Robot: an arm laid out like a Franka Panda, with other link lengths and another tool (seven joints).
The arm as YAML. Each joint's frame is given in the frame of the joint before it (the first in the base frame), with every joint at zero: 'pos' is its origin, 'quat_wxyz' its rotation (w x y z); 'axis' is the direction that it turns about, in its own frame. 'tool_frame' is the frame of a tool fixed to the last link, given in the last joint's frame.
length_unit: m
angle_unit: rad
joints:
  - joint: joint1
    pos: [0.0, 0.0, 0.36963]
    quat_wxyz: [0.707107, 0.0, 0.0, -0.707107]
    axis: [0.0, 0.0, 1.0]
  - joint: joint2
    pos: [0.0, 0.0, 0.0]
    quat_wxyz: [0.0, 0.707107, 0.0, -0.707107]
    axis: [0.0, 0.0, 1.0]
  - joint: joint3
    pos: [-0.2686, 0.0, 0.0]
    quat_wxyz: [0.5, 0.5, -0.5, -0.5]
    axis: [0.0, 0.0, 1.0]
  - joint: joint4
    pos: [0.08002, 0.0, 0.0]
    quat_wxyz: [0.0, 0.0, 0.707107, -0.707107]
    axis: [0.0, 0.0, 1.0]
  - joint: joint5
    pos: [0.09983, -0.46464, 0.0]
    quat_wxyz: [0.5, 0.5, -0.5, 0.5]
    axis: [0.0, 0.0, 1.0]
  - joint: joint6
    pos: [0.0, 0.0, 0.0]
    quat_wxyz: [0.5, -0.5, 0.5, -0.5]
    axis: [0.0, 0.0, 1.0]
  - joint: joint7
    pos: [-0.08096, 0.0, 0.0]
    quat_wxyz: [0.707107, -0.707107, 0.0, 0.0]
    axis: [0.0, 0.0, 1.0]
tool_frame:
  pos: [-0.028, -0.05, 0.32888]
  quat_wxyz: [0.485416, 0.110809, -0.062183, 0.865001]
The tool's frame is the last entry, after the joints.
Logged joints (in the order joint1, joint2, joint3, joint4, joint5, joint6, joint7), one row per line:
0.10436 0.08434 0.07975 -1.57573 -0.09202 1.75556 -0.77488
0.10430 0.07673 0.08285 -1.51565 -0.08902 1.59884 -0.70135
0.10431 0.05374 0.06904 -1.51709 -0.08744 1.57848 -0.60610
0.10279 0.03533 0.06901 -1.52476 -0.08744 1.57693 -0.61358
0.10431 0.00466 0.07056 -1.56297 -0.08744 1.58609 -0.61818
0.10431 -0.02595 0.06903 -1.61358 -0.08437 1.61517 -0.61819
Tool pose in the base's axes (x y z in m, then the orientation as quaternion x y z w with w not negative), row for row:
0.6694 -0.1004 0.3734 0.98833 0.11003 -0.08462 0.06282
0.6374 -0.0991 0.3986 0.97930 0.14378 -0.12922 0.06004
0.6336 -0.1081 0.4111 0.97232 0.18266 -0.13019 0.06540
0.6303 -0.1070 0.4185 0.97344 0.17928 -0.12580 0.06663
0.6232 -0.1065 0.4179 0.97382 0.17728 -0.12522 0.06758
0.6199 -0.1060 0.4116 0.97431 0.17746 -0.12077 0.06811
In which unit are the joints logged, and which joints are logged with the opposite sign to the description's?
The joints are logged in radians. Opposite sign: joint1, joint7.
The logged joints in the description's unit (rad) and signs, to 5 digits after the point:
-0.10436 0.08434 0.07975 -1.57573 -0.09202 1.75556 0.77488
-0.10430 0.07673 0.08285 -1.51565 -0.08902 1.59884 0.70135
-0.10431 0.05374 0.06904 -1.51709 -0.08744 1.57848 0.60610
-0.10279 0.03533 0.06901 -1.52476 -0.08744 1.57693 0.61358
-0.10431 0.00466 0.07056 -1.56297 -0.08744 1.58609 0.61818
-0.10431 -0.02595 0.06903 -1.61358 -0.08437 1.61517 0.61819

